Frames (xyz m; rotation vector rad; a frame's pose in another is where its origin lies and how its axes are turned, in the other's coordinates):
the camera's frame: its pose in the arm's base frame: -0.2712 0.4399 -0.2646 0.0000 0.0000 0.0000
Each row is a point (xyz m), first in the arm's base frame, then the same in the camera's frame.
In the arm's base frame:
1: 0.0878 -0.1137 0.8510
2: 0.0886 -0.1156 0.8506
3: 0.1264 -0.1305 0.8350
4: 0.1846 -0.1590 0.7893
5: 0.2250 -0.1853 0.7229
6: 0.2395 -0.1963 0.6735
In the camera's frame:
1: 0.3590 -0.5536 1.1156
2: 0.3598 -0.5555 1.1152
3: 0.3976 -0.5704 1.0996
4: 0.4558 -0.5989 1.0539
5: 0.4962 -0.6252 0.9875
6: 0.5107 -0.6362 0.9381

